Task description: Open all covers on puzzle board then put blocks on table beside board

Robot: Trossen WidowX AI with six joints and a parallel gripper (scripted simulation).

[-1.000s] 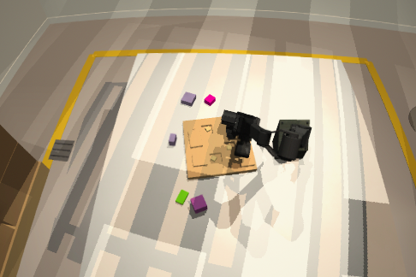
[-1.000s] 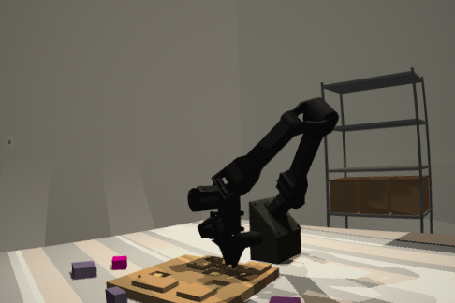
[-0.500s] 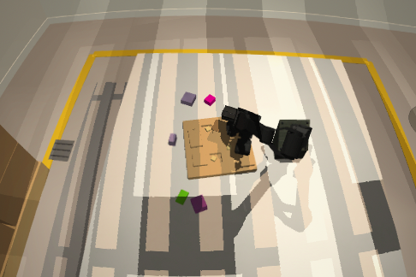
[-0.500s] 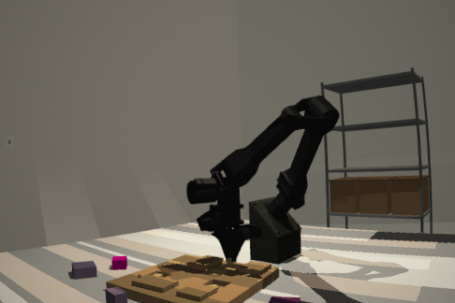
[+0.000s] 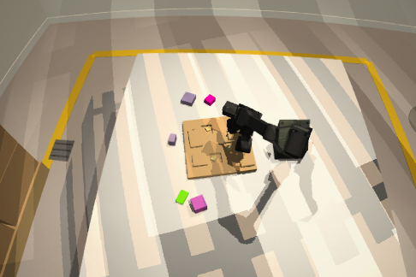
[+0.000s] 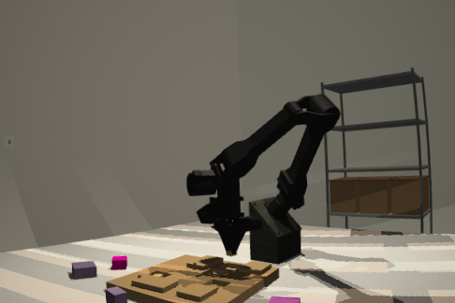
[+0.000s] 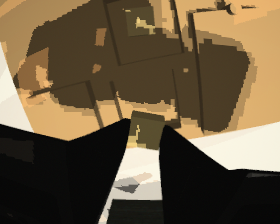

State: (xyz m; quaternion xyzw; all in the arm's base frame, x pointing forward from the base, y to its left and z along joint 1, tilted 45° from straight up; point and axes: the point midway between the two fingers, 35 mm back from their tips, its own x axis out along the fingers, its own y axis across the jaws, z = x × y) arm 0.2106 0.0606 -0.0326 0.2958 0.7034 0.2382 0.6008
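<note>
My gripper tip is 11 cm short of the tan puzzle board, 4 cm above it and 1 cm to the right of it. Round my gripper tip: green block 26 cm to the left, 24 cm ahead, 5 cm below; magenta block 26 cm to the right, 18 cm ahead, 4 cm below.
</note>
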